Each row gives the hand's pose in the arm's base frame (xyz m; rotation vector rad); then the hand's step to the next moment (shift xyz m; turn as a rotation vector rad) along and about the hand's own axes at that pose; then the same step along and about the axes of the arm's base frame.
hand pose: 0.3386 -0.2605 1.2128 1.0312 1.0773 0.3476
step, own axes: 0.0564 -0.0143 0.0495 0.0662 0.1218 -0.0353
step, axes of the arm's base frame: 0.0656 0.0054 -0.0388 0.0293 0.1262 0.0607
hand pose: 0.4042 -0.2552 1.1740 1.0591 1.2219 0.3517
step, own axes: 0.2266 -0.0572 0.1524 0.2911 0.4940 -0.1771
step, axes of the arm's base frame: 0.1990 0.0638 -0.1849 0.0968 0.5441 0.2340
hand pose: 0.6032 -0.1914 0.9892 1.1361 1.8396 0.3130
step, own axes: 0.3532 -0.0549 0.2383 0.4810 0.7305 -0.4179
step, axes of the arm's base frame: 0.1076 0.1994 -0.3650 0.0098 0.8820 0.4020
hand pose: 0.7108 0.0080 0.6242 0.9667 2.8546 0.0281
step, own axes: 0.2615 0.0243 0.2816 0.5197 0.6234 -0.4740
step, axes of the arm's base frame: -0.1555 0.1713 -0.3078 -0.0925 0.8216 0.4469
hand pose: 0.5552 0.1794 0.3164 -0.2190 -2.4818 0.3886
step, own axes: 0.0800 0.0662 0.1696 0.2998 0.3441 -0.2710
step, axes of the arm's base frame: -0.1608 0.0439 -0.1085 -0.0558 0.4588 0.2610
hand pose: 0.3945 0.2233 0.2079 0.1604 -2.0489 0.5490
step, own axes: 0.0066 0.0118 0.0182 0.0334 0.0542 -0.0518
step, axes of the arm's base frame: -0.0217 0.0031 -0.0059 0.0056 0.0748 0.0333
